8 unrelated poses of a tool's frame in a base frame.
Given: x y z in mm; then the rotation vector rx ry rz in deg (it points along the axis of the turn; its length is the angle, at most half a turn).
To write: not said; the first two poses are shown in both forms.
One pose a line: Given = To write
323, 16, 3, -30.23, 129.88, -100.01 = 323, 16, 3, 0.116, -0.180, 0.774, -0.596
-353, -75, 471, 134.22, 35.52, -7.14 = -353, -75, 471, 0.350, 0.904, 0.239, -0.048
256, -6, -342, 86.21, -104.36, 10.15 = 256, -6, -342, 0.377, 0.588, -0.712, 0.069
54, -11, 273, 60.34, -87.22, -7.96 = 54, -11, 273, 0.599, 0.454, -0.656, -0.060
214, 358, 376, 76.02, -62.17, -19.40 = 214, 358, 376, 0.642, 0.582, -0.476, -0.149
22, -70, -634, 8.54, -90.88, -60.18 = 22, -70, -634, 0.578, 0.064, -0.678, -0.449
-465, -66, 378, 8.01, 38.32, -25.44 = -465, -66, 378, 0.918, 0.068, 0.325, -0.216
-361, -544, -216, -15.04, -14.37, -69.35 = -361, -544, -216, 0.807, -0.123, -0.117, -0.566
